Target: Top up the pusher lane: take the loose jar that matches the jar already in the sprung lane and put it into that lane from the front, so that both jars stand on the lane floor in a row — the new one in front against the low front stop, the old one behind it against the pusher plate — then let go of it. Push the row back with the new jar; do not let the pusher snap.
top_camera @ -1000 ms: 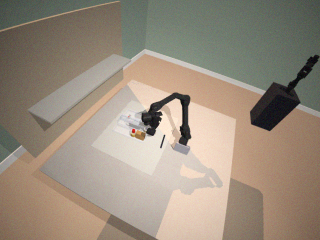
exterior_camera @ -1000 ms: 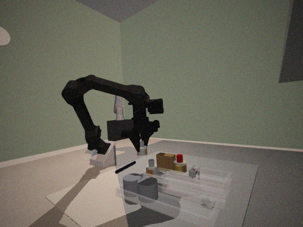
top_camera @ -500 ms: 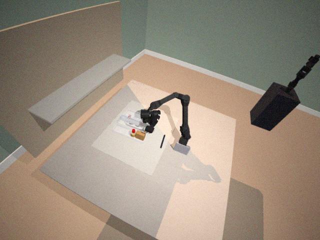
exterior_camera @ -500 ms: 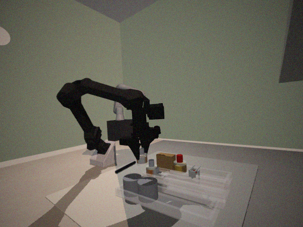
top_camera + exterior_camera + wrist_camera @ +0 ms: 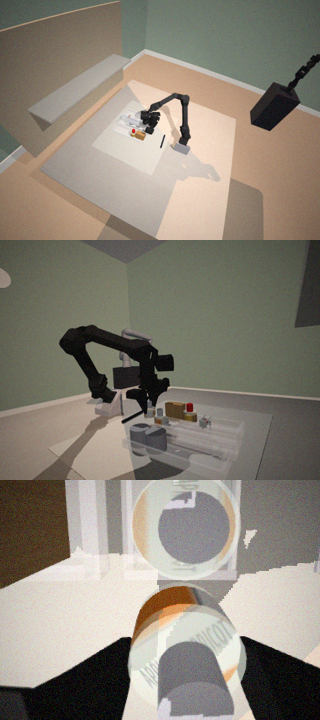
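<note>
Now: the brown box 70 mm ahead of my gripper tip, 80 mm to the left of it and 10 mm below it. The rest, counted from my gripper tip: grey pusher plate (160 mm ahead, 30 mm to the right); clear pusher lane (200 mm ahead, 20 mm to the right, 30 mm below); black stick (120 mm behind, 30 mm to the left, 50 mm below).
</note>
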